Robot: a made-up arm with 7 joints.
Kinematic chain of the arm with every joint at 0, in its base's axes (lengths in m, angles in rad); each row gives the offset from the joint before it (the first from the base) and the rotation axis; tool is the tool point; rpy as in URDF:
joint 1: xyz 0 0 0.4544 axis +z
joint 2: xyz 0 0 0 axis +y
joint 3: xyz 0 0 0.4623 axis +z
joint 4: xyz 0.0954 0 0 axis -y
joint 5: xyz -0.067 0 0.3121 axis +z
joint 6: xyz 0 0 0 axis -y
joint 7: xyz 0.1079 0 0 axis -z
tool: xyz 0 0 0 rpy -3.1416 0 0
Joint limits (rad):
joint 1: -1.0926..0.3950
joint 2: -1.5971..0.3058
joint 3: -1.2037..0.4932
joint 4: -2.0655..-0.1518
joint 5: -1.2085..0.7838
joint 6: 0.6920..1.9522
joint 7: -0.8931..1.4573
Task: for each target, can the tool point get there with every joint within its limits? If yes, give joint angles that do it. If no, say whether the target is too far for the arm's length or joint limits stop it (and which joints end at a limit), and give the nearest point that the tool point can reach.
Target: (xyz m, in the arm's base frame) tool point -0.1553 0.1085 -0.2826
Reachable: no: joint limits stop it (at a limit: joint 1, joint 2, joint 3, joint 4, joint 6) | nearest point -0.5287 0.0688 0.5390 | short by 0.903 m
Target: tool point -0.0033 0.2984 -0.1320
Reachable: no: joint limits stop it (at a limit: joint 1, joint 2, joint 3, joint 4, joint 6) | nearest point 0.3171 0.3601 0.5993 | short by 0.801 m
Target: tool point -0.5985 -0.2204 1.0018
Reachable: yes | joints 0.2254 -1.3381 -0.2525 -0.8755 0.3889 1.1130 0.2933
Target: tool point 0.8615 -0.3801 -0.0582
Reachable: no: too far | nearest point 0.5040 -0.2224 0.5965 | short by 0.762 m
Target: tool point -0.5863 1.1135 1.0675
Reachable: no: too far | nearest point -0.3766 0.7152 0.8482 | short by 0.501 m
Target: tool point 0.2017 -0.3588 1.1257
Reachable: yes | joints 0.1418 -0.2468 -0.8924 -1.3607 -0.6174 1.5609 0.4510
